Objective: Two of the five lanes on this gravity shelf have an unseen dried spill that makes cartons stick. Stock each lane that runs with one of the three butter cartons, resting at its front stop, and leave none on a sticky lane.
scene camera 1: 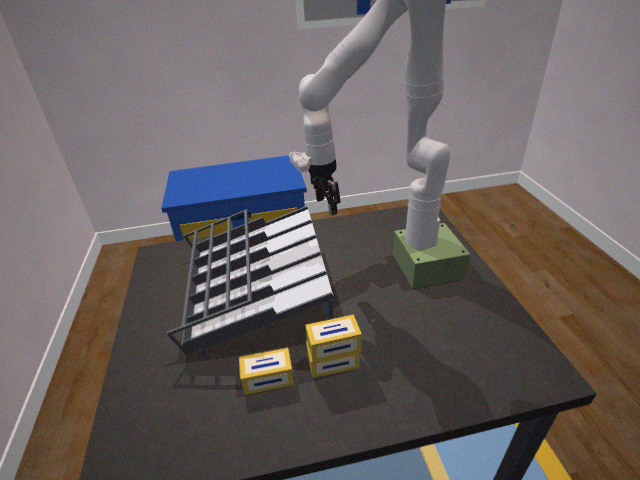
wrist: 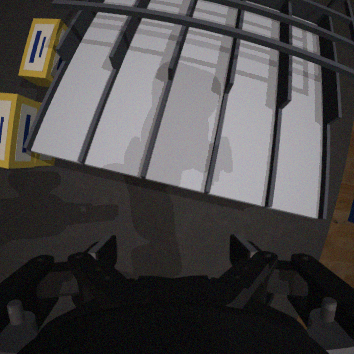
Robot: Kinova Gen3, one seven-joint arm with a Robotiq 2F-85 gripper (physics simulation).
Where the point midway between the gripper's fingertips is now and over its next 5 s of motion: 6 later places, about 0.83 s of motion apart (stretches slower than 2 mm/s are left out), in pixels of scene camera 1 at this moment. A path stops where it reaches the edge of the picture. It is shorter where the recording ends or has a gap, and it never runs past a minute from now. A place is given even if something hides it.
My gripper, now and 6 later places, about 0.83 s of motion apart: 326, 207; 292, 233; 292, 242; 295, 246; 295, 252; 295, 254; 289, 248
